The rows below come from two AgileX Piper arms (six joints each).
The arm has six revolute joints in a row. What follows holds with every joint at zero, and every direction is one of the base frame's.
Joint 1 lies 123 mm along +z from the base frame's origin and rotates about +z.
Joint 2 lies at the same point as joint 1 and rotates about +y.
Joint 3 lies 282.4 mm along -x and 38.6 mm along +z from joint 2 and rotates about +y.
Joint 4 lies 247.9 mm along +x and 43.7 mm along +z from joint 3 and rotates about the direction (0.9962, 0, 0.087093).
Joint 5 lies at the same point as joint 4 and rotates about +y.
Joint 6 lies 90.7 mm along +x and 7.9 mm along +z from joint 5 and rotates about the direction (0.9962, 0, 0.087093).
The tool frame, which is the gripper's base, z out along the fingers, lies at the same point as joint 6; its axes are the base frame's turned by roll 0, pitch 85.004 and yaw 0 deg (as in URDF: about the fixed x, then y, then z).
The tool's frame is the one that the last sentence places.
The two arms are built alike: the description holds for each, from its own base.
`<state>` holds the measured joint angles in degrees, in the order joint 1, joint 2, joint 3, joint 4, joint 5, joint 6, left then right.
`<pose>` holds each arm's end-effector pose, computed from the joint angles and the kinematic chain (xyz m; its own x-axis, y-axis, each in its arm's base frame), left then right.
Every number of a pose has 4 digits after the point.
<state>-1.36 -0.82 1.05 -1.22 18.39 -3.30 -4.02 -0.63 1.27 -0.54 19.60 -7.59</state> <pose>0.0536 -0.0019 0.1788 -0.2371 -0.0721 -0.9688 0.0119 0.9970 -0.0771 0.0532 -0.0040 0.1755 -0.2700 -0.1223 -0.9551 0.0355 0.9900 -0.1367</pose>
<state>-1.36 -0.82 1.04 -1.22 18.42 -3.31 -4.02 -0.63 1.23 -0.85 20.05 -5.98</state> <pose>0.0536 -0.0019 0.1788 -0.2374 -0.0723 -0.9687 0.0118 0.9969 -0.0773 0.0530 -0.0042 0.1750 -0.2761 -0.0989 -0.9560 0.0427 0.9924 -0.1150</pose>
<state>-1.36 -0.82 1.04 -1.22 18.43 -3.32 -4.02 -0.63 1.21 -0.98 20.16 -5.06</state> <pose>0.0536 -0.0019 0.1788 -0.2376 -0.0724 -0.9687 0.0118 0.9969 -0.0774 0.0530 -0.0043 0.1750 -0.2770 -0.0850 -0.9571 0.0472 0.9937 -0.1019</pose>
